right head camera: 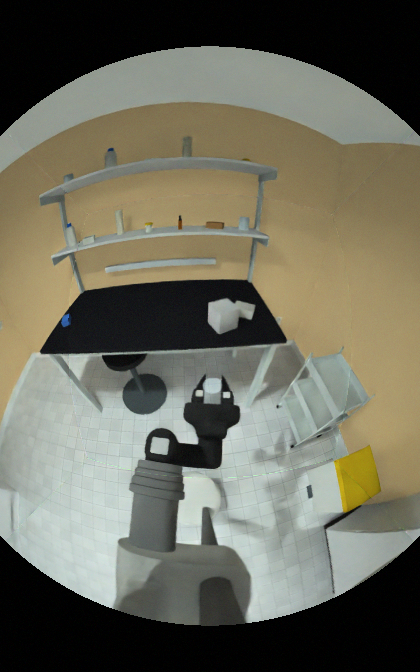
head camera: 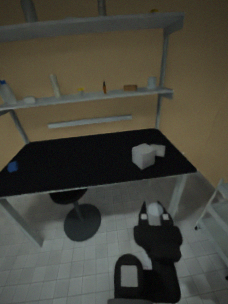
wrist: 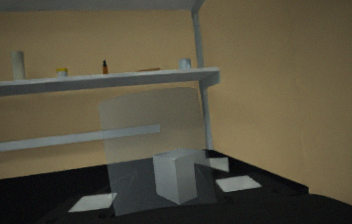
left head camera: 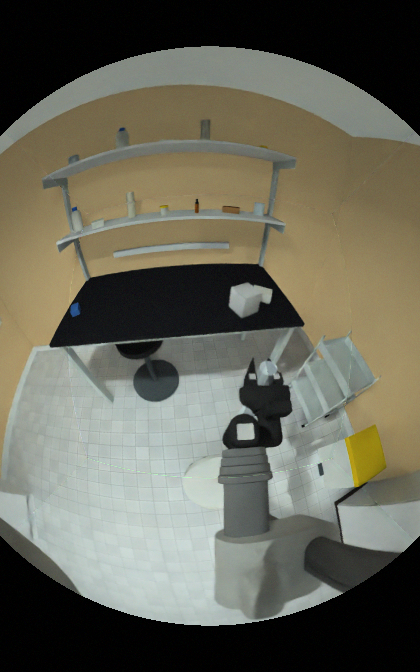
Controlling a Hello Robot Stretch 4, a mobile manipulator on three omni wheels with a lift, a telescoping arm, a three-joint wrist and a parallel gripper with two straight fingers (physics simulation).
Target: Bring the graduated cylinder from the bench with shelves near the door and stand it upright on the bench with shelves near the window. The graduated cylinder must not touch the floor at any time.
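Frame: origin at the robot's base, x right, y back, z down, level; metres.
Seen in the pictures: gripper, fingertip midpoint: [head camera: 150, 202] [wrist: 167, 182].
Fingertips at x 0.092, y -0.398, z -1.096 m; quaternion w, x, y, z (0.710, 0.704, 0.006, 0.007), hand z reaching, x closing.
Offsets run from my fingertips to a thing's top centre. Level surfaces: height alone.
The graduated cylinder @[dx +0.004, dy +0.079, dz -0.066 m] [head camera: 154, 207] [left head camera: 268, 370] [right head camera: 212, 385] [wrist: 150, 112] is clear and roughly upright between the fingers of my gripper [head camera: 154, 217] [left head camera: 264, 378] [right head camera: 213, 396], which is shut on it. The gripper hides part of it, and its foot is hard to make out. The gripper is in front of the right front part of a bench with shelves @[dz +0.209 m] [head camera: 85, 162] [left head camera: 160, 305] [right head camera: 145, 320] [wrist: 25, 195], outside its front edge in the head views. The bench has a black top. The window and the door do not show.
A white box [head camera: 143, 156] [left head camera: 244, 300] [right head camera: 222, 316] [wrist: 175, 177] and a smaller white piece stand on the bench's right part, a blue item @[dx -1.027, dy -0.471, dz +0.169 m] [head camera: 12, 166] at its left. Bottles and jars stand on the shelves. A stool [left head camera: 156, 380] is below; a cart [left head camera: 325, 375] and yellow-lidded bin [left head camera: 366, 456] are right.
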